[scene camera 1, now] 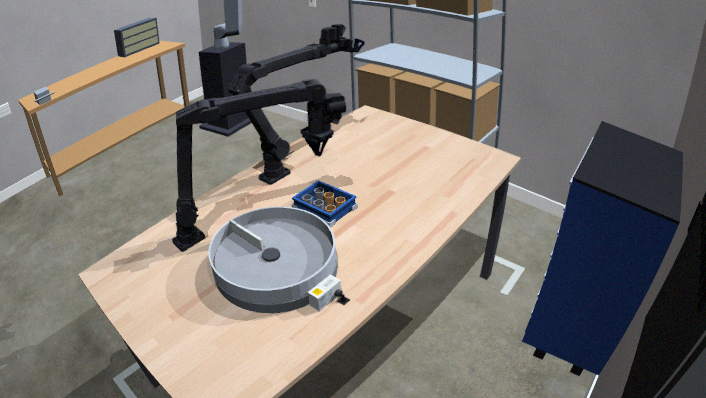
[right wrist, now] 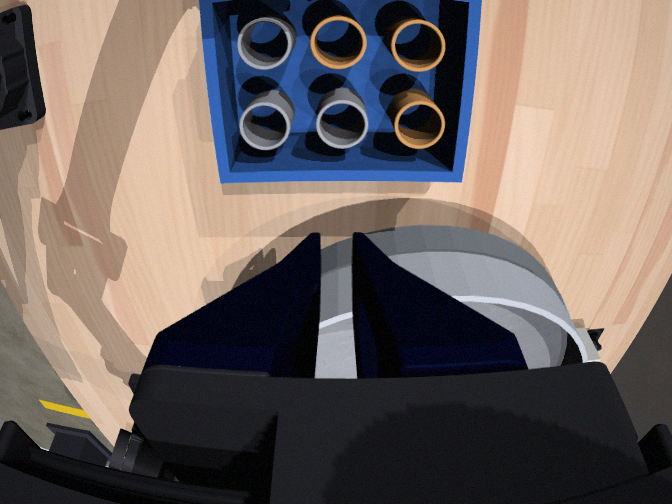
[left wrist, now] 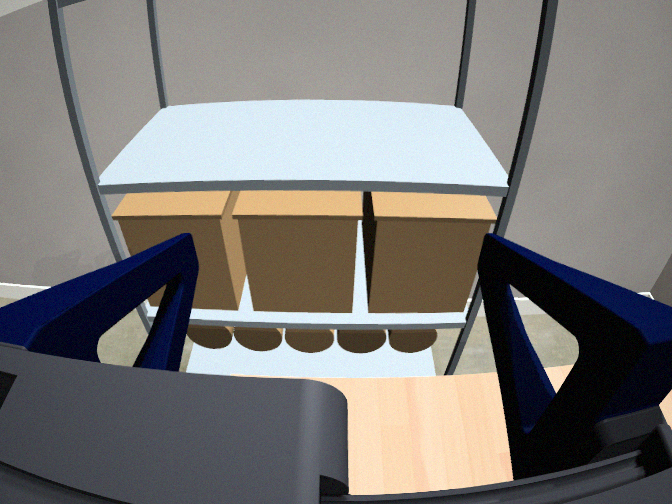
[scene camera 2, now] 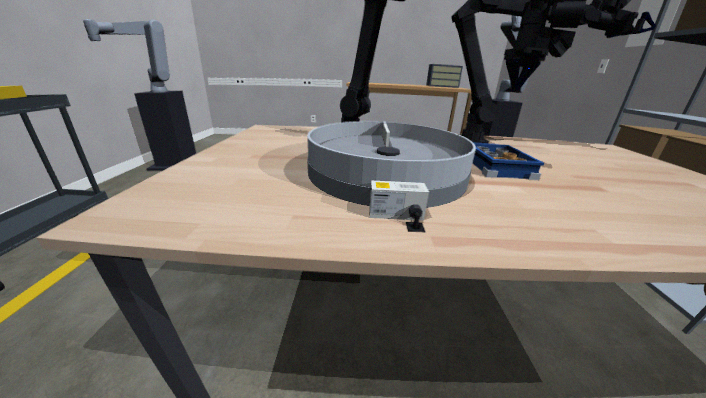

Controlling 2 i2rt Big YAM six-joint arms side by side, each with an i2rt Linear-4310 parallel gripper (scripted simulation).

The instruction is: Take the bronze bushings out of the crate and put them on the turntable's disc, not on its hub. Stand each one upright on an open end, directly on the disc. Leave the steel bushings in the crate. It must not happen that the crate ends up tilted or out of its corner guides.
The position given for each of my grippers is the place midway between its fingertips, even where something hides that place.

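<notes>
There's a blue crate [scene camera 2: 507, 168], and you'd also find the crate in scene camera 1 [scene camera 1: 338, 213] and in the right wrist view [right wrist: 231, 84]. In the left wrist view the blue crate is out of frame. My right gripper [scene camera 2: 515, 89] can be seen as well, and it's also visible in the right wrist view [right wrist: 336, 249]. My left gripper [scene camera 2: 642, 29] is visible too, and it also appears in the left wrist view [left wrist: 338, 249].
</notes>
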